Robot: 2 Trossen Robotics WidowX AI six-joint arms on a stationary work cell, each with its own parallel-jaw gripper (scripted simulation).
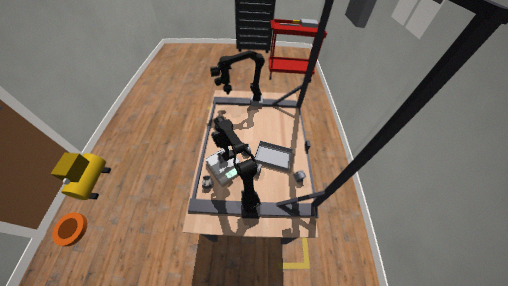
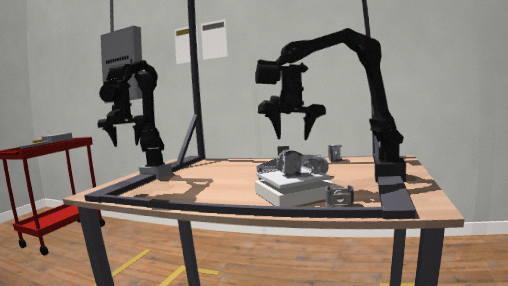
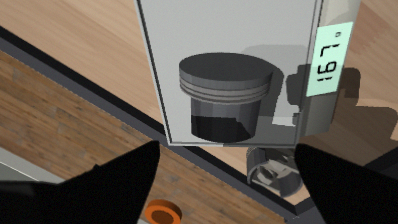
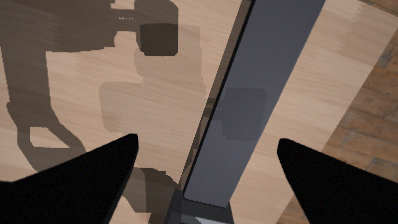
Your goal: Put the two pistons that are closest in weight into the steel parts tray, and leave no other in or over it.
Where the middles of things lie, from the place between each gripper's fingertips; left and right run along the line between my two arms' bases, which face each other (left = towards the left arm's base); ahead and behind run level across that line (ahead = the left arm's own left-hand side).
My left hand is 140 mm above the scale plate [image 2: 275,177], 10 mm to the left of it and 10 mm short of it. Round my left hand: steel parts tray [image 1: 269,154]: 320 mm behind, 190 mm below, 90 mm to the right; white scale [image 2: 297,195]: 160 mm below.
I see the scale plate 560 mm to the left of my right hand, 140 mm below it and 40 mm behind it. The rest, counted from my right hand: steel parts tray (480 mm to the left, 370 mm behind, 190 mm below); white scale (570 mm to the left, 160 mm below, 50 mm behind).
